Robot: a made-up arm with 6 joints.
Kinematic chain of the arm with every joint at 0, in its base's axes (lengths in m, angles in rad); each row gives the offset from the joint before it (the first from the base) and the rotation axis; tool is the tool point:
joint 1: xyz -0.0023 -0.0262 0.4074 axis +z
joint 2: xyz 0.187 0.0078 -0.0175 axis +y
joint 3: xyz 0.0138 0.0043 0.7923 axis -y
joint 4: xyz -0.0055 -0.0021 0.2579 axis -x
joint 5: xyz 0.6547 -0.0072 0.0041 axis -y
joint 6: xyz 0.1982 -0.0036 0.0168 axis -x
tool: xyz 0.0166 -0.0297 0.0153
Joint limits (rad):
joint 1: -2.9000..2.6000
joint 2: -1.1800..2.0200
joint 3: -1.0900..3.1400
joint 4: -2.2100..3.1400
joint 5: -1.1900..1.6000
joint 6: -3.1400..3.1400
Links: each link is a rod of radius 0.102 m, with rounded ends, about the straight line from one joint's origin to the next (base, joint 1, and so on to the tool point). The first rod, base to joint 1, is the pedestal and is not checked.
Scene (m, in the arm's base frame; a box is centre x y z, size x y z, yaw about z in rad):
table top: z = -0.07
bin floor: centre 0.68 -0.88 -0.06 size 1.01 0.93 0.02 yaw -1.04
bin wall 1: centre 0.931 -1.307 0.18 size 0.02 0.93 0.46 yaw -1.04
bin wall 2: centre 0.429 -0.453 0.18 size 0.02 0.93 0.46 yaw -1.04
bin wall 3: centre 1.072 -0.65 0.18 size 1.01 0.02 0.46 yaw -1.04
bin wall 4: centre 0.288 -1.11 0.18 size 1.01 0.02 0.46 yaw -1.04
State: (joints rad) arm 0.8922 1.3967 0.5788 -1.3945 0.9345 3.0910
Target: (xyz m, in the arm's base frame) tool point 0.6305 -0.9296 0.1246
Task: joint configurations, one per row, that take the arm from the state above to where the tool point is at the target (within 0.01 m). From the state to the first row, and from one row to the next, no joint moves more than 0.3 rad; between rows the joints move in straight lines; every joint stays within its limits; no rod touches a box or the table.
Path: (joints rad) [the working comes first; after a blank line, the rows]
Joints at the target: -0.7782 0.9601 -0.5988 -1.7871 1.2605 3.0661
Straight joint move there: touches bin wall 3.

1: 0.6759 1.1470 0.5913 -1.3327 0.8137 3.0910
2: 0.4596 0.8974 0.6039 -1.2709 0.6929 3.0910
3: 0.2432 0.6477 0.6164 -1.2091 0.5721 3.0910
4: 0.0269 0.3981 0.6290 -1.1473 0.4512 3.0909
5: -0.1894 0.1484 0.6415 -1.0855 0.3304 3.0909
6: -0.4057 -0.1013 0.6540 -1.0237 0.2096 3.0909
7: -0.4802 0.1110 0.4035 -1.1764 0.4198 3.0859
8: -0.5547 0.3233 0.1529 -1.3290 0.6300 3.0810
9: -0.6292 0.5355 -0.0977 -1.4817 0.8401 3.0760
10: -0.7037 0.7478 -0.3482 -1.6344 1.0503 3.0710
11: -0.7782 0.9601 -0.5988 -1.7871 1.2605 3.0661

